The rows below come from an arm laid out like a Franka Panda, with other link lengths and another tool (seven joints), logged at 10 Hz.
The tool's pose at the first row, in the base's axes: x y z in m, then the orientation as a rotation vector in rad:
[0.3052 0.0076 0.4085 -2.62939 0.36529 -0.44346]
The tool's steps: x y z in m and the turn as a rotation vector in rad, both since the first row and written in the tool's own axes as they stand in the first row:
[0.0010 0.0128 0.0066 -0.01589 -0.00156 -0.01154]
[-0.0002 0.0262 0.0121 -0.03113 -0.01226 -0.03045]
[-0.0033 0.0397 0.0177 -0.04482 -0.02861 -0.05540]
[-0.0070 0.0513 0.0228 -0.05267 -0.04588 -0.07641]
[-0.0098 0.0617 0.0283 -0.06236 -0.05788 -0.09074]
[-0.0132 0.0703 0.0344 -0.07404 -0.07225 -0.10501]
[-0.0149 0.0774 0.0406 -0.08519 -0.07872 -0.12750]
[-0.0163 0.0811 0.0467 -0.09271 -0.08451 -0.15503]
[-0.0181 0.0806 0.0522 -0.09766 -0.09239 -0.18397]
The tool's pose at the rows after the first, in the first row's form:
[0.3062 -0.0013 0.3972 -2.64836 0.35472 -0.44401]
[0.3047 -0.0104 0.3859 -2.66989 0.33118 -0.43472]
[0.3015 -0.0189 0.3741 -2.69197 0.29711 -0.41975]
[0.2979 -0.0258 0.3634 -2.70699 0.26594 -0.40256]
[0.2955 -0.0318 0.3532 -2.72126 0.24573 -0.39005]
[0.2930 -0.0358 0.3432 -2.73748 0.22524 -0.37400]
[0.2925 -0.0390 0.3342 -2.75427 0.19598 -0.37128]
[0.2927 -0.0394 0.3269 -2.76826 0.15891 -0.37137]
[0.2932 -0.0363 0.3220 -2.77973 0.11833 -0.36922]

